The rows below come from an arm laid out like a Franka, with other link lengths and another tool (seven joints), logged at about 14 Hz.
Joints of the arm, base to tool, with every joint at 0 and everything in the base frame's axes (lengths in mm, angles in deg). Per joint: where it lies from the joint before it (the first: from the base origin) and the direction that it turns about. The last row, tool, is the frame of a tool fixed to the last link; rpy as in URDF.
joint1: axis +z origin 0 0 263.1
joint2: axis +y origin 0 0 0
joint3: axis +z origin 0 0 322.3
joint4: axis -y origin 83.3 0 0
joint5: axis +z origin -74.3 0 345.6
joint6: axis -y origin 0 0 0
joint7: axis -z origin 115.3 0 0
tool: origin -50 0 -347.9 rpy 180 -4.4 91.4
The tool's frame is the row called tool.
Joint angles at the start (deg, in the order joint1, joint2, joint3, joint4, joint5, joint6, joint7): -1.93, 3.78, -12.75, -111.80, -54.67, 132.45, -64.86
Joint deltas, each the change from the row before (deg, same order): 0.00, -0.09, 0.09, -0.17, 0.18, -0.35, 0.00; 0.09, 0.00, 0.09, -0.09, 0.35, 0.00, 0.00; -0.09, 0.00, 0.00, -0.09, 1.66, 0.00, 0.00; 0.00, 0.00, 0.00, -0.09, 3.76, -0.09, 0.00; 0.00, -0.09, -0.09, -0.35, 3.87, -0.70, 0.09; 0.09, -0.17, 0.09, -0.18, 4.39, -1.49, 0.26; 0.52, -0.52, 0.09, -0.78, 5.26, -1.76, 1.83
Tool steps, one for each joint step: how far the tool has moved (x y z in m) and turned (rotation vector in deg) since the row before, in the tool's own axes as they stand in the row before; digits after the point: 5 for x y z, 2 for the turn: 0.00276, 0.00095, 0.00051, -0.06, 0.38, 0.02; 0.00029, 0.00324, -0.00040, -0.33, 0.05, 0.04; 0.00413, 0.00464, 0.00221, -1.20, 0.62, 1.03; 0.00778, 0.01148, 0.00308, -2.72, 1.28, 2.26; 0.01370, 0.01049, 0.00567, -2.58, 2.07, 2.40; 0.01656, 0.01185, 0.00445, -2.76, 2.64, 2.78; 0.02398, 0.01964, 0.00424, -3.61, 3.30, 4.28
